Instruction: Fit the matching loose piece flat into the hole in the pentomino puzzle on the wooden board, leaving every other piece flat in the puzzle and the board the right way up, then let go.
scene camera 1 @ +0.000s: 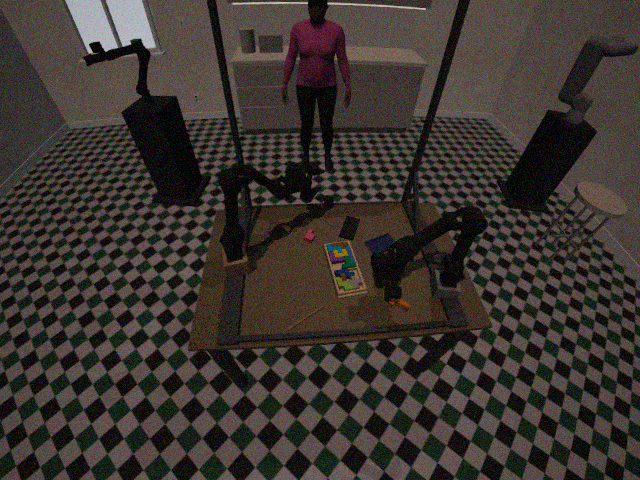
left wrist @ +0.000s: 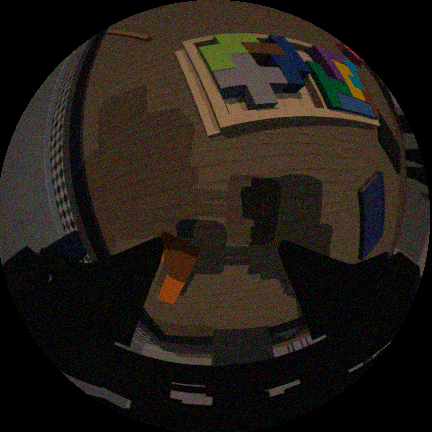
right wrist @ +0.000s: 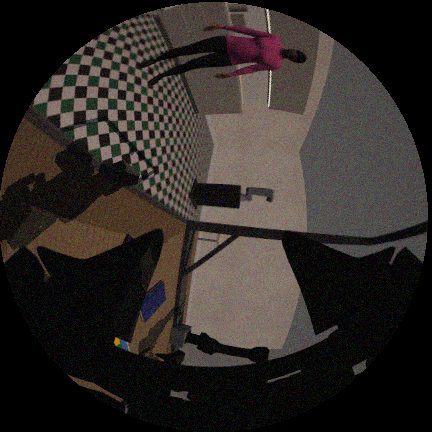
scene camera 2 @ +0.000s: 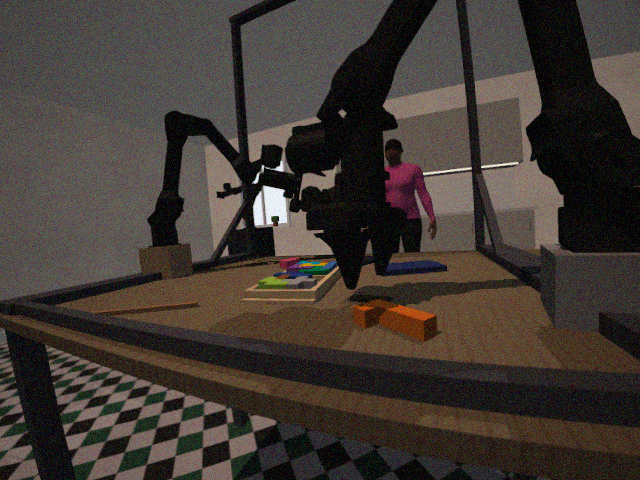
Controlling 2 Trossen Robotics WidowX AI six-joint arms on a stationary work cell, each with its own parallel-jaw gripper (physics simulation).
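Where they show: left gripper, fingertip midpoint: (left wrist: pixel 223 245) (scene camera 2: pixel 367 281); right gripper, fingertip midpoint: (scene camera 1: pixel 322 179) (right wrist: pixel 224 236); left arm's base, origin of the base link: (scene camera 1: pixel 447 280) (right wrist: pixel 186 336) (scene camera 2: pixel 603 248); right arm's base, origin of the base link: (scene camera 1: pixel 234 254) (scene camera 2: pixel 165 245).
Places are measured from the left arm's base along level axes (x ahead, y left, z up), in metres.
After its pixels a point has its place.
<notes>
The wooden board (scene camera 1: pixel 353 293) {x 0.391, y 0.080, z -0.066 m} (left wrist: pixel 240 119) {x 0.346, y 0.041, z -0.055 m} lies right way up with coloured pieces in two sections. In the left wrist view, bare wood shows around the grey plus-shaped piece (left wrist: pixel 252 77) {x 0.387, y 0.032, z -0.047 m}. An orange angled piece (scene camera 1: pixel 400 303) {x 0.195, y 0.106, z -0.054 m} (scene camera 2: pixel 408 321) {x 0.178, y 0.116, z -0.058 m} (left wrist: pixel 172 287) {x 0.185, y 0.100, z -0.052 m} lies loose on the table near the front. A pink piece (scene camera 1: pixel 309 235) {x 0.626, y -0.204, z -0.055 m} (scene camera 2: pixel 288 262) {x 0.608, y -0.181, z -0.056 m} (left wrist: pixel 351 53) lies loose beyond the board. My left gripper (scene camera 1: pixel 386 292) {x 0.251, y 0.051, z -0.036 m} (scene camera 2: pixel 366 280) {x 0.251, y 0.051, z -0.036 m} (left wrist: pixel 223 245) {x 0.251, y 0.051, z -0.036 m} is open and empty, pointing down low beside the orange piece, which appears near its left-hand fingertip in the left wrist view. My right gripper (right wrist: pixel 224 236) {x 0.592, y -0.367, z 0.164 m} is open and empty, raised at the back.
A blue slab (scene camera 1: pixel 379 242) {x 0.283, y -0.220, z -0.061 m} (scene camera 2: pixel 416 267) {x 0.248, y -0.187, z -0.061 m} (left wrist: pixel 372 215) {x 0.278, y -0.194, z -0.061 m} (right wrist: pixel 153 301) {x 0.277, y -0.214, z -0.061 m} lies right of the board in scene camera 1. A black slab (scene camera 1: pixel 349 227) {x 0.436, y -0.299, z -0.064 m} (left wrist: pixel 389 142) {x 0.431, y -0.280, z -0.064 m} lies behind the board. A thin stick (scene camera 1: pixel 305 318) {x 0.571, y 0.223, z -0.067 m} (scene camera 2: pixel 147 308) {x 0.560, y 0.213, z -0.066 m} (left wrist: pixel 129 34) lies near the front edge. Frame posts stand around the table.
</notes>
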